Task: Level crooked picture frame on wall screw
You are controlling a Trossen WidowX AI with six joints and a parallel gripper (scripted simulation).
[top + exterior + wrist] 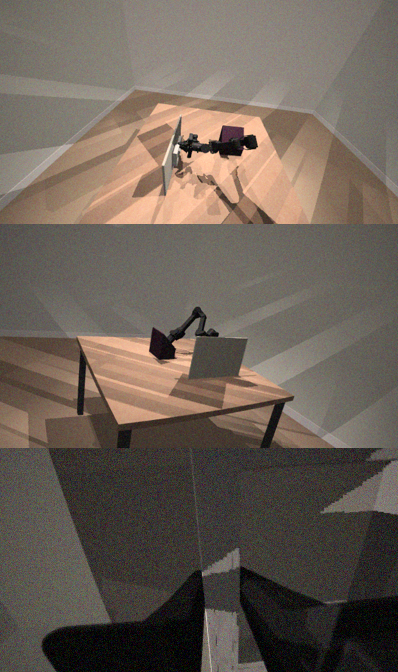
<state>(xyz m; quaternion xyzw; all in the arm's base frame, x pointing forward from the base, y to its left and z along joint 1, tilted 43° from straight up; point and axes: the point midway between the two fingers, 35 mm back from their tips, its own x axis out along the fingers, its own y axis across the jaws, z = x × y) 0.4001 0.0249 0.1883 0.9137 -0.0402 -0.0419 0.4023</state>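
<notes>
The picture frame lies 50 mm below my gripper tip and 10 mm ahead of it. Round my gripper tip: grey wall panel (60 mm below, 20 mm ahead).
</notes>
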